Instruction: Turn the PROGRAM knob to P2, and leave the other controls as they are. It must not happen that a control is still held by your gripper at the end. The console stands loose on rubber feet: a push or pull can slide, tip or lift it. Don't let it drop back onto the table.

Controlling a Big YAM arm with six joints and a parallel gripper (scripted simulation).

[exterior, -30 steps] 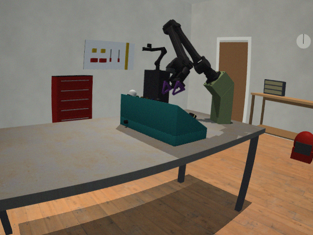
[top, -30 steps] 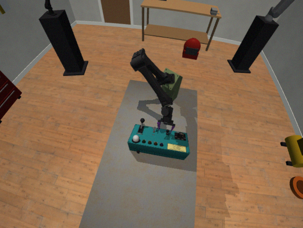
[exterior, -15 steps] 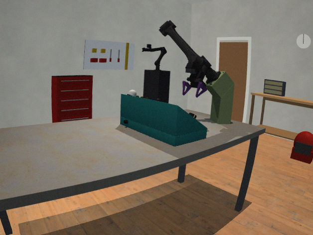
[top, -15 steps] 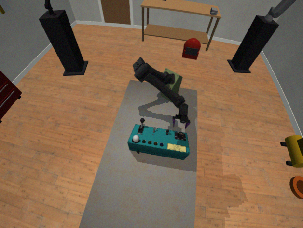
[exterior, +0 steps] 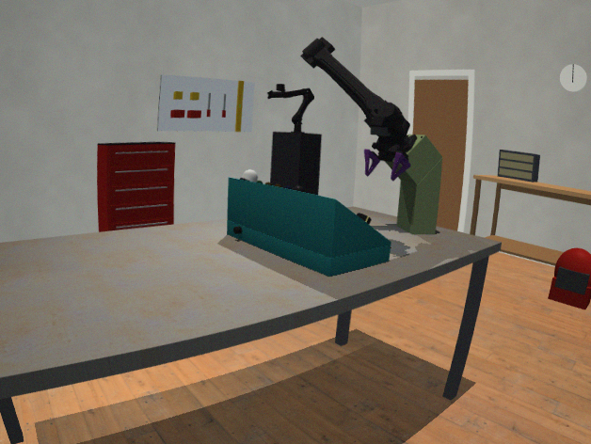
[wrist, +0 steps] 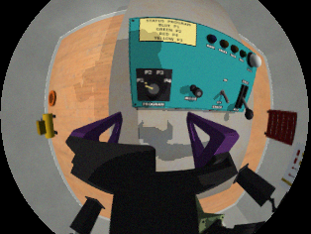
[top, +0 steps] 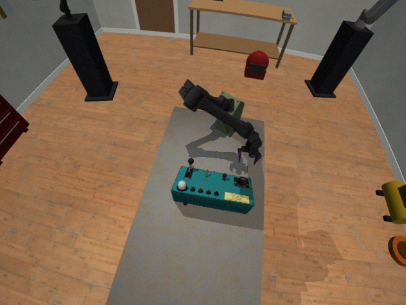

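The small black knob is 40 mm ahead of my hand, 130 mm to the right of it and 120 mm below it. The rest, counted from my hand: toggle (10 mm ahead, 250 mm to the right, 130 mm below); black-ball lever (40 mm behind, 360 mm to the right, 120 mm below); teal console (60 mm ahead, 190 mm to the right, 150 mm below).
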